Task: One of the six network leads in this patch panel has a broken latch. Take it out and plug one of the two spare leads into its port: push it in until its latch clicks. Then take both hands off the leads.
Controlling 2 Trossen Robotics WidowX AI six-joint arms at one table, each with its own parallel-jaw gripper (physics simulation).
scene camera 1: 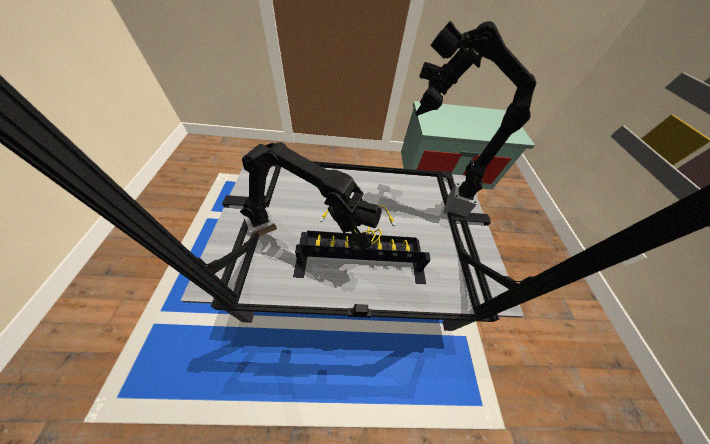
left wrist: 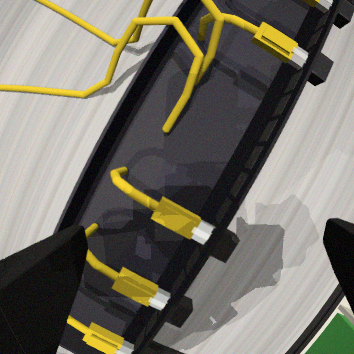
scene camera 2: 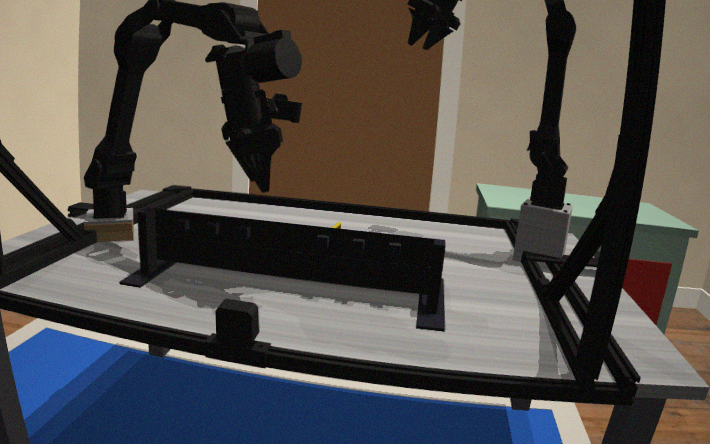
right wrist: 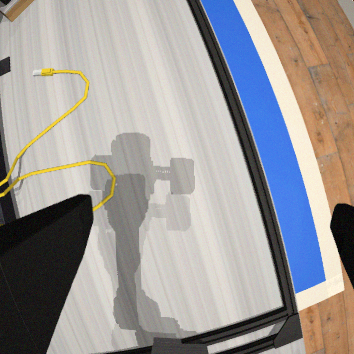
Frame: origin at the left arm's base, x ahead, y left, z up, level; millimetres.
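Where they show: left gripper, fingertip midpoint: (scene camera 1: 352, 236) (left wrist: 209, 236) (scene camera 2: 259, 186); right gripper, fingertip midpoint: (scene camera 1: 418, 108) (scene camera 2: 417, 47) (right wrist: 219, 212); left arm's base, origin of the base link: (scene camera 1: 258, 218) (scene camera 2: 109, 214); right arm's base, origin of the base link: (scene camera 1: 466, 193) (scene camera 2: 547, 204).
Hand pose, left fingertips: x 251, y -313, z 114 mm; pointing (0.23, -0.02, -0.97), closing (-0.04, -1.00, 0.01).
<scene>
Things, the pixels of their top centre, and the offset from my left fingertips. "spot": a spot on its surface instead.
- black patch panel, middle of its top: (left wrist: 238, 123) (scene camera 2: 288, 219) (scene camera 1: 364, 243) 49 mm down, 42 mm ahead, 22 mm right
- lead, middle of its top: (left wrist: 292, 46) 63 mm down, 90 mm ahead, 63 mm right
- spare lead's plug, surface spot: (right wrist: 46, 72) (scene camera 1: 325, 215) spot: 148 mm down, 9 mm ahead, 228 mm left
The black patch panel (scene camera 1: 387, 256) (scene camera 2: 293, 261) (left wrist: 215, 135) stands on the table with yellow leads plugged along it. Three leads (left wrist: 177, 217) (left wrist: 135, 286) (left wrist: 103, 339) show in the lower left wrist view and one lead (left wrist: 275, 41) near its top, with a wide gap between the groups. I cannot tell which latch is broken. One spare lead's plug (scene camera 1: 323, 216) (right wrist: 46, 72) and the other's (scene camera 1: 391, 221) lie behind the panel. My left gripper (scene camera 1: 361, 241) (scene camera 2: 261, 187) (left wrist: 209, 236) is open and empty above the panel. My right gripper (scene camera 1: 418, 111) (scene camera 2: 418, 46) (right wrist: 219, 212) is open and empty, high up at the back right.
The spare leads' yellow cables (left wrist: 82, 94) (right wrist: 87, 162) run over the panel's rear edge. Black frame rails (scene camera 1: 361, 311) (scene camera 2: 418, 374) edge the table (scene camera 1: 335, 183). Upright posts flank it. A green cabinet (scene camera 1: 471, 123) (scene camera 2: 591, 201) stands behind at the right.
</scene>
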